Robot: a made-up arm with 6 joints.
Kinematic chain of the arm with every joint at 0, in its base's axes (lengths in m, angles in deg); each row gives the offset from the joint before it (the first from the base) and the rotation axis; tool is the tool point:
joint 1: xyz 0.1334 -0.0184 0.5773 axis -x
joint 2: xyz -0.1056 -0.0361 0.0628 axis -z
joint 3: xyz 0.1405 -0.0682 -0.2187 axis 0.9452 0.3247 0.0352
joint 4: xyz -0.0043 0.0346 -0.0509 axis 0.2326 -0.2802 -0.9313
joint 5: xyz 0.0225 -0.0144 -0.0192 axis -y
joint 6: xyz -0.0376 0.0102 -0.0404 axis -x
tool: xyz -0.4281 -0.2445 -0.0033
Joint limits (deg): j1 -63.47..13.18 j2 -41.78..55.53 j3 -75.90..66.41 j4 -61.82..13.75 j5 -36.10..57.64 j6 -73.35..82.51
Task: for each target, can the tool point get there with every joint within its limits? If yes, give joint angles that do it. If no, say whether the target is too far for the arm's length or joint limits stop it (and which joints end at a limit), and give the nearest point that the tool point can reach.
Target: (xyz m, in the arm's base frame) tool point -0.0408 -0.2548 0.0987
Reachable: yes | joints -40.09 -2.79 51.63 -28.87 -9.98 33.30
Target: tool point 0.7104 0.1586 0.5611
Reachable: no: joint limits stop it (at a limit: joint 1, joint 2, joint 3, joint 4, joint 5) | nearest point 0.5614 0.0408 0.3398 | short by 0.292 m
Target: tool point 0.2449 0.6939 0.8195
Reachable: no: joint limits stop it (at a limit: joint 1, joint 4, joint 5, joint 6) | nearest point 0.1868 0.5513 0.7198 | short by 0.183 m
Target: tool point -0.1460 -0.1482 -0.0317
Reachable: yes | joints -11.57 -10.80 32.41 -30.46 17.30 -53.89
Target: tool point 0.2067 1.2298 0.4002
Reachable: no: too far | nearest point 0.1050 0.6955 0.3023 | short by 0.553 m
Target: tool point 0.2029 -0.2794 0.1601
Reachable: yes | joints -52.69 -10.58 53.32 -35.11 -28.77 56.23
